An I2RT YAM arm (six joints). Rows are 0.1 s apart.
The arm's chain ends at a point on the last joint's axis. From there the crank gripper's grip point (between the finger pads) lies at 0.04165 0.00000 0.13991 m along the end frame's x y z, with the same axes.
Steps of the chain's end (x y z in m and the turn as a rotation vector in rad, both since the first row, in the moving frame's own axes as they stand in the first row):
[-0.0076 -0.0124 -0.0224 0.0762 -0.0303 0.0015]
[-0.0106 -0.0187 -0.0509 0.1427 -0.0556 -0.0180]
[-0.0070 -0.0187 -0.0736 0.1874 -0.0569 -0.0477]
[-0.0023 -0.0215 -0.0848 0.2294 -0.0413 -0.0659]
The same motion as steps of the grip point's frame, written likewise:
[-0.0118 -0.0230 -0.0216 0.0762 -0.0303 0.0015]
[-0.0186 -0.0394 -0.0503 0.1427 -0.0556 -0.0180]
[-0.0156 -0.0467 -0.0741 0.1874 -0.0569 -0.0477]
[-0.0092 -0.0560 -0.0872 0.2294 -0.0413 -0.0659]

